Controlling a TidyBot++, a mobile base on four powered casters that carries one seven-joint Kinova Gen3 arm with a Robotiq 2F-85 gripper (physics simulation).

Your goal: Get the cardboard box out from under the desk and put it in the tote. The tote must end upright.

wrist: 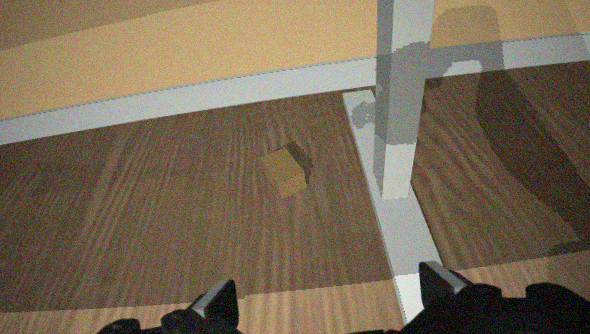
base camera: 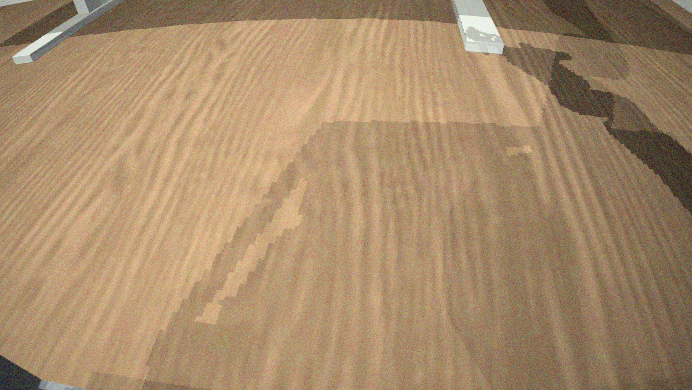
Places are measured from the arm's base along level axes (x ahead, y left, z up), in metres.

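Pixels of known places: gripper, between the fingertips: (wrist: 327, 292).
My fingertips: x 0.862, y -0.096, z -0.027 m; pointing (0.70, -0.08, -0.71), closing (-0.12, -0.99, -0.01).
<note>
Ahead of a thing's pixels: the offset from my fingertips to its top centre. "*": to the spot under its first point.
The cardboard box {0.319 m down, 0.437 m ahead, 0.028 m left} (wrist: 285, 172) is a small tan block on the shaded floor under the desk in the wrist view, a little left of the desk leg and in front of the wall's white skirting. My gripper (wrist: 327, 292) is open and empty, its two fingertips wide apart at the bottom of the wrist view. The box shows beyond the fingertips, between them from left to right, and apart from them. The box and the gripper do not show in the base view. The tote does not show in either view.
A white desk leg {* 0.256 m down, 0.306 m ahead, 0.175 m right} (wrist: 400, 165) stands right of the box on a long foot (wrist: 407, 240) (base camera: 482, 35) that runs toward the right fingertip. Another desk foot {* 0.355 m down, 0.244 m ahead, 1.043 m left} (base camera: 60, 37) is at the upper left of the base view. The white skirting (wrist: 200, 95) runs behind the box.
</note>
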